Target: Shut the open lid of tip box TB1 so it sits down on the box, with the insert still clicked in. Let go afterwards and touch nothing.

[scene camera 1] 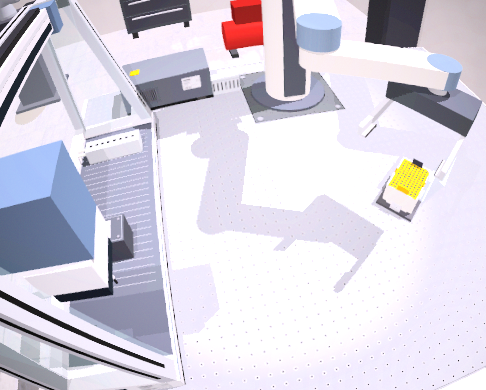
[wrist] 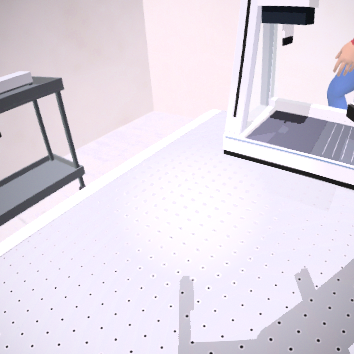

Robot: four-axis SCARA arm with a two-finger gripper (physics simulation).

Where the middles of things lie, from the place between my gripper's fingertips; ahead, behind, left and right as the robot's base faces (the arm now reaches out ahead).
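Yellow perforated insert (scene camera 1: pixel 410 177): my hand is 230 mm above it, 160 mm to the right of it and 120 mm past it. Grey control unit (scene camera 1: pixel 166 72), counted from my hand: 400 mm to the right, 760 mm behind, 230 mm below. Going by their middles, the yellow perforated insert is the nearest to my hand of the things named here.
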